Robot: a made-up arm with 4 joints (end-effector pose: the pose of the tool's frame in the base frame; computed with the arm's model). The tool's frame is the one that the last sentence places. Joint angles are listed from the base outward.
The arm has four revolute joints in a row. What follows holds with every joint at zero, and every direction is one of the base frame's. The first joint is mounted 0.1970 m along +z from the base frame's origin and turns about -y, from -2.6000 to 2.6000 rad. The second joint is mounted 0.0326 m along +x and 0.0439 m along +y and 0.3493 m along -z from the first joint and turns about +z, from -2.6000 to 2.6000 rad. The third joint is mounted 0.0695 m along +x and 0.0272 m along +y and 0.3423 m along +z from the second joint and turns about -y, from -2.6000 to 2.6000 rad. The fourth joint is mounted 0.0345 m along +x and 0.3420 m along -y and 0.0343 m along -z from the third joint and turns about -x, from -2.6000 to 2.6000 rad. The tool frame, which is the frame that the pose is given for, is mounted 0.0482 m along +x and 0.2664 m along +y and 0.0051 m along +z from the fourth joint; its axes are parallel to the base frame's.
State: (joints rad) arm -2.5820 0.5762 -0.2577 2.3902
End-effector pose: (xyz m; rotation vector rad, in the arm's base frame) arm -0.4554 -0.3295 0.1958 -0.1023 0.6459 2.4562
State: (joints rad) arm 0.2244 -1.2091 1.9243 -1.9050
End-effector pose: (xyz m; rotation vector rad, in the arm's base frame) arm -0.3941 0.0509 0.1029 0.1682 -1.6982 0.8714
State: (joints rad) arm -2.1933 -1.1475 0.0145 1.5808
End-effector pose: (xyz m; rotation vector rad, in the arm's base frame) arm -0.1395 -0.2271 0.5284 1.8566 -2.0972 -1.0740
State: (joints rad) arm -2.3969 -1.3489 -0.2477 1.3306
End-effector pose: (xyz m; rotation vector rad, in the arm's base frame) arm -0.0701 -0.0866 0.5543 1.5493 -2.1922 -0.6568
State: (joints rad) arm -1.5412 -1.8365 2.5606 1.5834
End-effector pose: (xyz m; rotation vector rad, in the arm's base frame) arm 0.2804 -0.0335 0.5184 2.5359 1.3643 -0.1368
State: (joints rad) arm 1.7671 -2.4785 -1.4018 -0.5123
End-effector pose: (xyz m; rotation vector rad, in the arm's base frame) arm 0.1021 -0.0015 0.0503 2.9957 -0.1622 0.0826
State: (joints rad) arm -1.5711 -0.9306 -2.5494 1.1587
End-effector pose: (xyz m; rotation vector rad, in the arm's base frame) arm 0.1762 0.0454 0.4191 -1.1146 -2.4047 -0.2753
